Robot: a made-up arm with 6 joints.
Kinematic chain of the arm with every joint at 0, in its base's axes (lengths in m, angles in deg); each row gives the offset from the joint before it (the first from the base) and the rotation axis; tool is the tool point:
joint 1: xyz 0 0 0.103 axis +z
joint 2: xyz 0 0.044 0 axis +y
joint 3: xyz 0 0 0.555 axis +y
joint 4: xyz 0 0 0.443 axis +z
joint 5: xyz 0 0 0 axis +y
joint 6: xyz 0 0 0.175 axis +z
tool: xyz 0 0 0
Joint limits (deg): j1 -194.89..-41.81 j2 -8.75..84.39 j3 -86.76..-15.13 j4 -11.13..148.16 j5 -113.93..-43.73 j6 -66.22..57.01
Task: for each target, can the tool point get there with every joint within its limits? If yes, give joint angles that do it. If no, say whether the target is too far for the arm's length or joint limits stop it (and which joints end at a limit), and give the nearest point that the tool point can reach.
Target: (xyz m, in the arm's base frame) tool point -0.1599 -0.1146 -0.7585
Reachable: no: joint limits stop it (at a limit: joint 2, joint 3, joint 4, joint 5) | nearest point -0.7715 -0.5530 0.1619 | short by 1.189 m
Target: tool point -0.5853 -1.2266 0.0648
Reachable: no: too far | nearest point -0.4776 -1.0009 0.2424 | short by 0.307 m
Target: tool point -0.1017 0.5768 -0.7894
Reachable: no: joint limits stop it (at a limit: joint 2, joint 3) | nearest point -0.0928 0.5264 0.4342 | short by 1.225 m
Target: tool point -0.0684 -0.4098 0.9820
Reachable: yes | joints -82.24 34.08 -29.06 106.28 -95.84 1.28
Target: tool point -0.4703 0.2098 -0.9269
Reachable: no: joint limits stop it (at a limit: joint 1, joint 2, joint 3, joint 4, joint 5) | nearest point -0.9061 0.2827 0.1619 | short by 1.175 m
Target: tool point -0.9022 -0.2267 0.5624
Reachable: yes | joints -160.72 71.46 -30.24 131.88 -78.93 -5.51
